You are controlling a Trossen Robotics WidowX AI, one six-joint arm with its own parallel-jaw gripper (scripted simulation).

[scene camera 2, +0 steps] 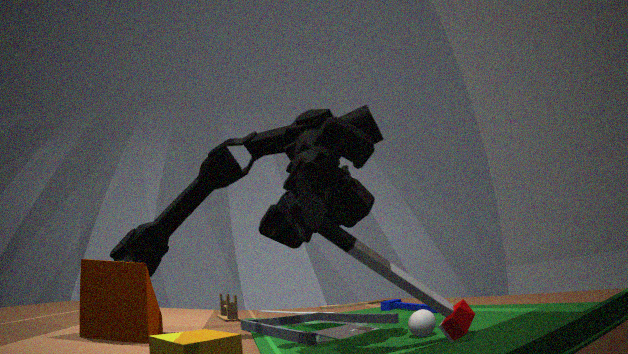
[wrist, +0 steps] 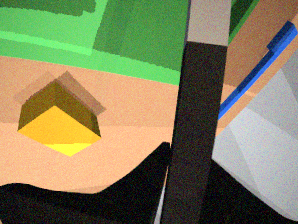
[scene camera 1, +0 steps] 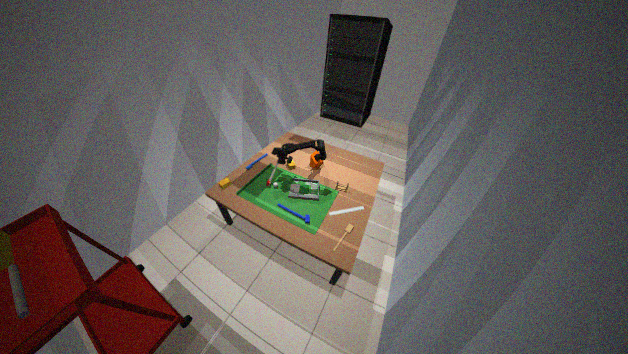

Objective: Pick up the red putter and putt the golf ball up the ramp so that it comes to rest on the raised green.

Note:
My gripper carries a red putter. Further things: a yellow block and a green mat.
My gripper is seen too in the wrist view.

